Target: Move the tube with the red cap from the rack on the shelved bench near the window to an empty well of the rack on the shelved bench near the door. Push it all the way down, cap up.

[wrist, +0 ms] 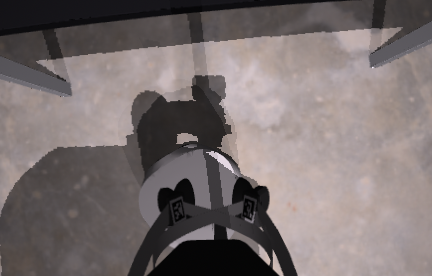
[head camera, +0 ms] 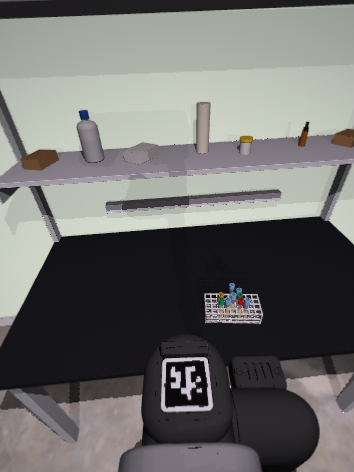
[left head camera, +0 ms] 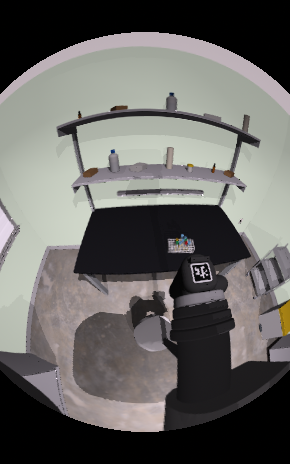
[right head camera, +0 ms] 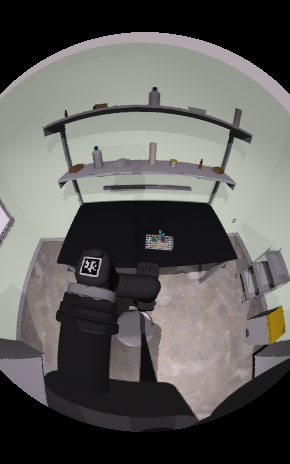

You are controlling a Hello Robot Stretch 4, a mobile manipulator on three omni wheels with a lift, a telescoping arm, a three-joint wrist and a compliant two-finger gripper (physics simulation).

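Pixels of known places: gripper, fingertip midpoint: [wrist: 213,194]; robot's base, origin of the base link: [wrist: 195,191] [left head camera: 153,331] [right head camera: 134,326].
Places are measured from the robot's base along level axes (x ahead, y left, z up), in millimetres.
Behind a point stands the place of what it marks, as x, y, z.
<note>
The tube with the red cap [head camera: 241,302] @(602, -198, 852) [left head camera: 186,243] @(599, -202, 848) [right head camera: 163,240] @(599, -205, 845) stands cap up in the white wire rack [head camera: 233,321] @(599, -182, 748) [left head camera: 181,249] @(616, -191, 749) [right head camera: 159,247] @(606, -189, 747), among tubes with blue, green and yellow caps. The rack is on the black bench top [head camera: 115,290] @(772, 279, 735) [left head camera: 120,235] @(770, 294, 735) [right head camera: 105,225] @(817, 276, 735), right of its middle and toward the front. My gripper [wrist: 213,194] @(175, -88, 937) is open and empty in the wrist view, pointing down over the floor and the round grey base, in front of the bench. Its fingers are hidden in the head view. A second rack does not show.
The bench's front edge [wrist: 200,13] and legs [wrist: 35,77] @(473, 562, 231) [wrist: 402,47] @(557, -820, 202) are ahead of the gripper. A shelf [head camera: 170,165] @(966, 23, 1192) with bottles and blocks spans above the bench. A grey rack cart and a yellow-sided box [right head camera: 276,325] @(-349, -1692, 423) stand at the right.
</note>
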